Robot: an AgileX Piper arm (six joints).
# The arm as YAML. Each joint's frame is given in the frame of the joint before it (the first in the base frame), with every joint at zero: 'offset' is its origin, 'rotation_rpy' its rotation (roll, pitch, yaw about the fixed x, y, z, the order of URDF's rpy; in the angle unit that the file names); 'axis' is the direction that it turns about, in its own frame. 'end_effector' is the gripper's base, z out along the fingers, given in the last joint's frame.
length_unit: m
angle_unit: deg
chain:
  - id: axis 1
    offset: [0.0, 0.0, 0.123]
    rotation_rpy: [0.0, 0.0, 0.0]
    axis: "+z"
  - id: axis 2
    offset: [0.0, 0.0, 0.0]
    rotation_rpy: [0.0, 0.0, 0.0]
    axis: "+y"
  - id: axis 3
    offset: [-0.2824, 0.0, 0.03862]
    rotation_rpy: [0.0, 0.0, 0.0]
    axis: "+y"
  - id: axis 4
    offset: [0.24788, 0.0, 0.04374]
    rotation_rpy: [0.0, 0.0, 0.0]
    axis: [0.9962, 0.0, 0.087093]
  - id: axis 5
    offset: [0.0, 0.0, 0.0]
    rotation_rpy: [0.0, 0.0, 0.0]
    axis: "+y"
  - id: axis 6
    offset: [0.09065, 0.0, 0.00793]
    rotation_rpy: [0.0, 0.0, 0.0]
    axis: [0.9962, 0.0, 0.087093]
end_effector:
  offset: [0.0, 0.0, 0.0]
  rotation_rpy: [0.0, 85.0, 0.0]
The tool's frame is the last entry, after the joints.
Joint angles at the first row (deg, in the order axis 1, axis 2, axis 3, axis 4, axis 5, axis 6):
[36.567 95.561 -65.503 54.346 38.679 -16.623]
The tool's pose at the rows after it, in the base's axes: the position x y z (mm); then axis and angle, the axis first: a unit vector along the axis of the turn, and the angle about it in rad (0 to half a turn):
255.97 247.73 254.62 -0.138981 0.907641 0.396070 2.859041
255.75 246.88 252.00 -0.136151 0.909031 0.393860 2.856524
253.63 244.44 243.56 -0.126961 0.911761 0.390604 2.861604
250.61 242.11 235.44 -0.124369 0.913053 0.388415 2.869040
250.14 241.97 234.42 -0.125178 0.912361 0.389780 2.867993
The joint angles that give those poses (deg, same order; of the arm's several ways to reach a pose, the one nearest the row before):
[36.567 95.562 -65.503 55.241 38.433 -17.709]
[36.568 95.560 -64.928 55.398 37.808 -17.906]
[36.567 95.561 -63.001 56.650 36.508 -18.828]
[36.568 95.561 -61.099 58.232 35.701 -20.634]
[36.568 95.561 -60.791 58.911 35.557 -21.433]

